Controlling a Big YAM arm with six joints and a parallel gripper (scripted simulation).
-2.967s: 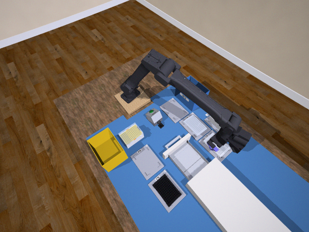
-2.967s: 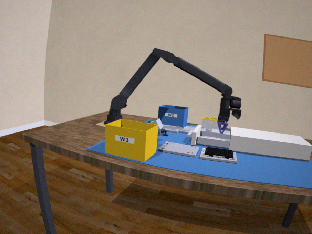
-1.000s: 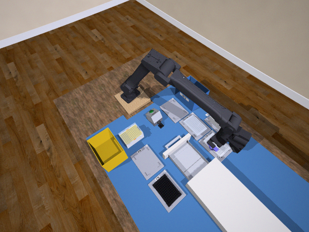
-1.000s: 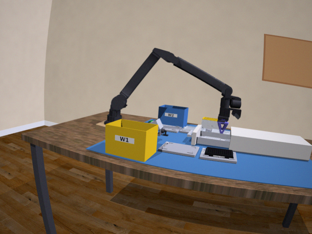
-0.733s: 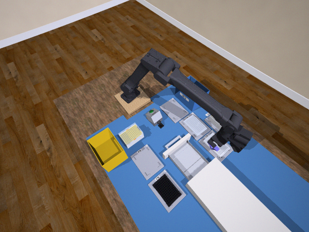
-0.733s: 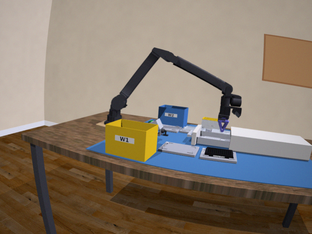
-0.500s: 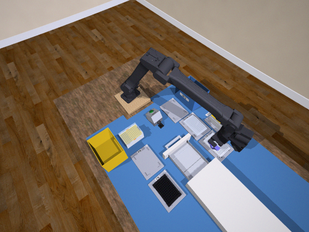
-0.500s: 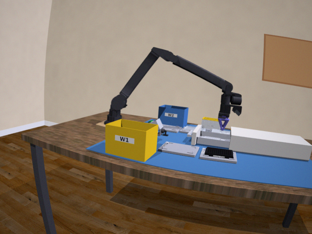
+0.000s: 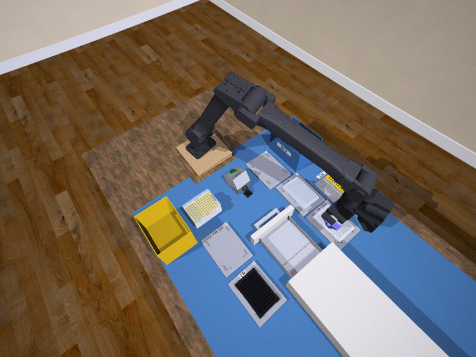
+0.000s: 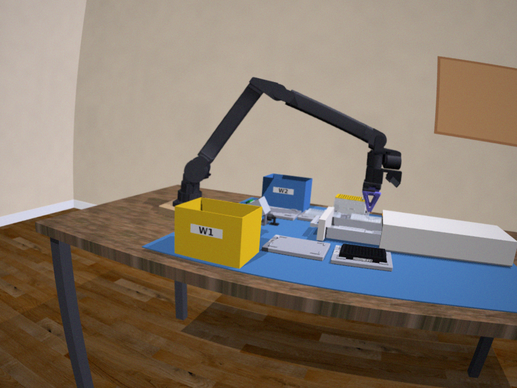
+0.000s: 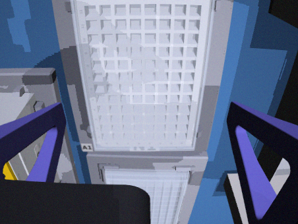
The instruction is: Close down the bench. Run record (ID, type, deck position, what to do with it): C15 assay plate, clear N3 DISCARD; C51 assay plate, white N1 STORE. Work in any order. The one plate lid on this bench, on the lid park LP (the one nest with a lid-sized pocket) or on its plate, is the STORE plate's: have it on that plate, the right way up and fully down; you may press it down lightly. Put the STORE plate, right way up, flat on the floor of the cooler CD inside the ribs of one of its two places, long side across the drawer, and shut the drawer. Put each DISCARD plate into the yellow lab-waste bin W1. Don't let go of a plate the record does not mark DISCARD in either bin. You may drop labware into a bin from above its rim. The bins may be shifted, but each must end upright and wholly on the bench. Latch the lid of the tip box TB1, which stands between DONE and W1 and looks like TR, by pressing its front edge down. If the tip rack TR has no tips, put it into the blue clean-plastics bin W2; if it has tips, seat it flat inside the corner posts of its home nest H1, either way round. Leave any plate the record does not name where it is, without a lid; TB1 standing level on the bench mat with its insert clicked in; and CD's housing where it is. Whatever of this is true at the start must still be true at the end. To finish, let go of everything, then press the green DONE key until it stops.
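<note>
My hand is 5 cm above the clear plate lid. From my hand the other things lie so: tip rack TR (14 cm to the left, 7 cm behind, 2 cm below); white plate (5 cm below); nest N1 (7 cm below).
</note>
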